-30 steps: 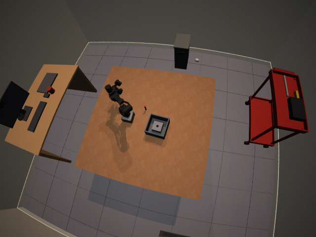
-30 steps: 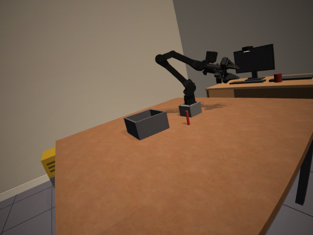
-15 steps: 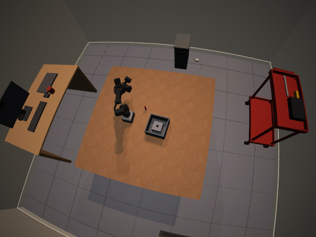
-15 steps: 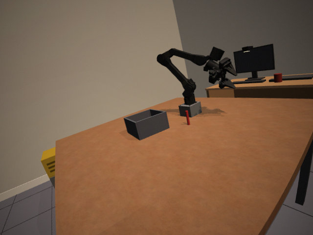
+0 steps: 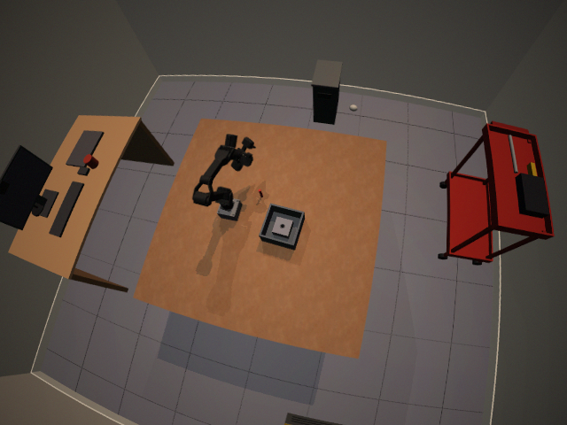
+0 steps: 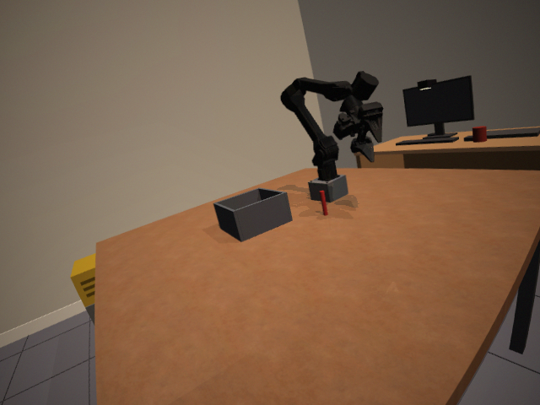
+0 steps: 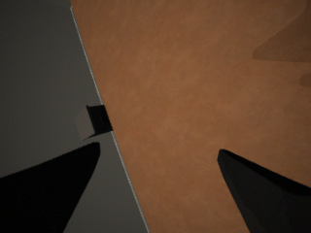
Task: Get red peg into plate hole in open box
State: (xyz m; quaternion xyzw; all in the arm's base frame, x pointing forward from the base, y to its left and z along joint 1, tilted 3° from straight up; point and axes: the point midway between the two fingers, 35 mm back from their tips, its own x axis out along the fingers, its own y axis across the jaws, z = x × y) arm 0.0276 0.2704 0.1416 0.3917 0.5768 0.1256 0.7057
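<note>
Right now my gripper tip is 15 cm to the left of the red peg, 14 cm above it and 10 cm short of it. Round my gripper tip: grey box 30 cm to the right, 29 cm ahead, 16 cm below; light plate 30 cm to the right, 29 cm ahead, 14 cm below.
</note>
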